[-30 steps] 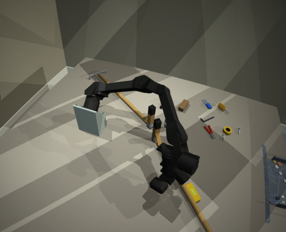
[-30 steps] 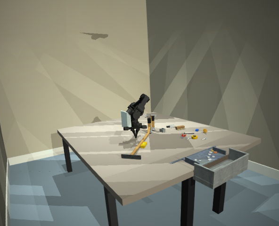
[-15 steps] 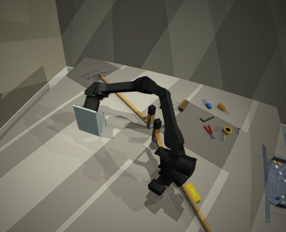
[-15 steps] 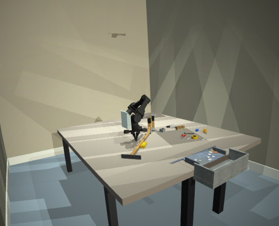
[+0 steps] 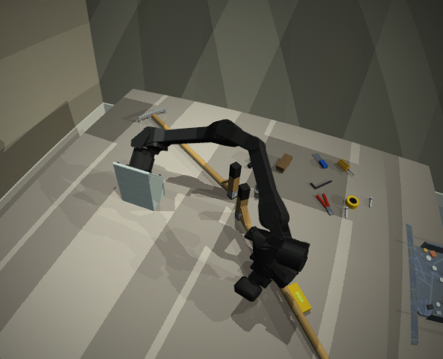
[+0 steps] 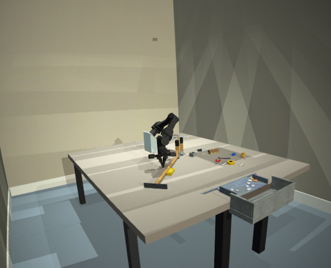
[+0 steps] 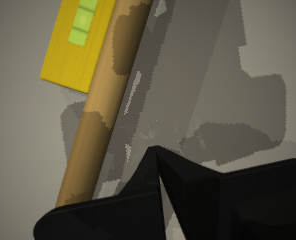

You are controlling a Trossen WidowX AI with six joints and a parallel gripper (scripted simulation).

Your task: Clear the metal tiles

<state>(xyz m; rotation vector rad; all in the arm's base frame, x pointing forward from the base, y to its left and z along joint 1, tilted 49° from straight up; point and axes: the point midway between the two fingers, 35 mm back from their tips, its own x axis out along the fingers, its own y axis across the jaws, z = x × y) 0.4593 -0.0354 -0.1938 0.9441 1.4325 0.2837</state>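
Right now my gripper tip is 5 cm short of the long scraper, 1 cm to the right of it and 5 cm below it. Also, from my gripper tip: small grey box (10 cm behind, 34 cm to the left); yellow spirit level (11 cm ahead); hex key (9 cm ahead, 47 cm to the left, 1 cm below).
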